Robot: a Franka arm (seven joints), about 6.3 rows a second.
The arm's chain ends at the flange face. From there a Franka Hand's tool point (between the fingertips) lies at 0.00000 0.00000 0.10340 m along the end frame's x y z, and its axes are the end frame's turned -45 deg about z.
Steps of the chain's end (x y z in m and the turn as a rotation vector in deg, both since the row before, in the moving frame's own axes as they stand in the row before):
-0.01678, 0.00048, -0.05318, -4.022, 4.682, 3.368
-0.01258, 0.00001, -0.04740, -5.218, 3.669, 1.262
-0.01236, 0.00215, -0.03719, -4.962, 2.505, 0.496
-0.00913, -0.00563, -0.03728, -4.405, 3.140, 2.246
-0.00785, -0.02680, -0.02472, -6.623, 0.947, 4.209
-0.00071, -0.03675, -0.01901, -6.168, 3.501, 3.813
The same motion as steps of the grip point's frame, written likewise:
-0.01169, -0.00042, -0.05378, -6.155, 0.467, 3.368
-0.01100, 0.00241, -0.04804, -6.284, -1.095, 1.262
-0.01343, 0.00228, -0.03768, -5.280, -1.737, 0.496
-0.00427, -0.00086, -0.03774, -5.335, -0.894, 2.246
0.00583, -0.01514, -0.02542, -5.353, -4.014, 4.209
0.02168, -0.01430, -0.01980, -6.837, -1.886, 3.813

